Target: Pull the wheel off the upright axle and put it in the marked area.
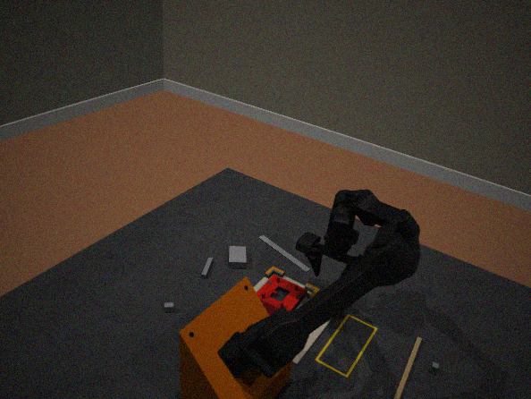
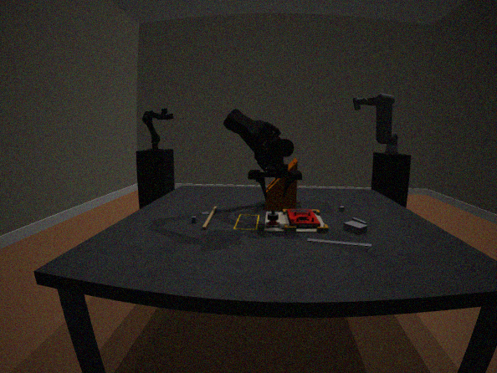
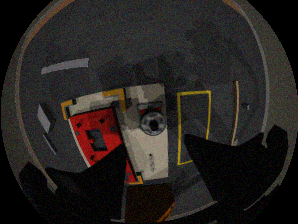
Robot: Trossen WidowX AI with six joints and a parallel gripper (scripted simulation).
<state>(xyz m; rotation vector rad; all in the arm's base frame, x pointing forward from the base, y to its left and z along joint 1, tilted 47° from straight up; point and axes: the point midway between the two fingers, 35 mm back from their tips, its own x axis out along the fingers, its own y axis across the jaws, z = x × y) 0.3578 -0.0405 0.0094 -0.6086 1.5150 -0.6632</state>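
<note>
My gripper tip is now 70 mm above the wheel. From my gripper tip the other things lie so: small cube: 240 mm behind, 320 mm to the left, 100 mm below; then wooden stick: 90 mm behind, 250 mm to the right, 100 mm below.
</note>
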